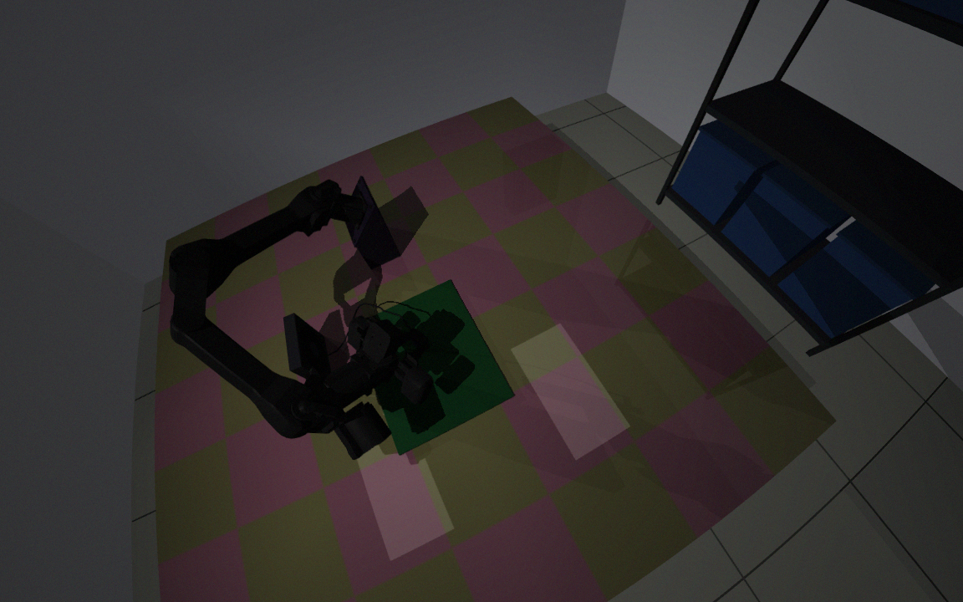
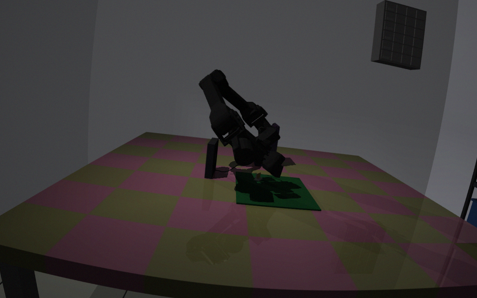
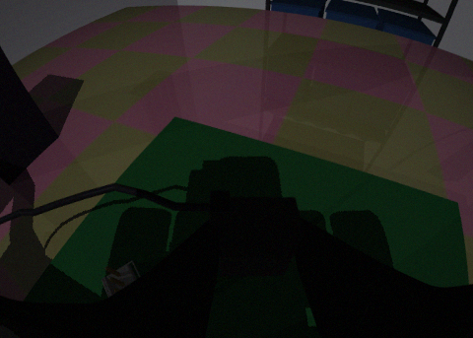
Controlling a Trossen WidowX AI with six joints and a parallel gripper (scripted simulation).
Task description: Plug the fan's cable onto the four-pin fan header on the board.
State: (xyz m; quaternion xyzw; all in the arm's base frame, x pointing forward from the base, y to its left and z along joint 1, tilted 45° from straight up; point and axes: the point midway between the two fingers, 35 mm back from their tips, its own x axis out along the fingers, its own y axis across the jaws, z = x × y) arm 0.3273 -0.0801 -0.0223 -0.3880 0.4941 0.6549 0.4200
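Now: the green board 80 mm below my gripper tip, 10 mm to the right of it and 10 mm ahead of it. Also, from my gripper tip: black cable: 20 mm behind, 10 mm to the right; then dark fan plug: 10 mm below; then fan: 210 mm to the right, 100 mm behind, 10 mm below.
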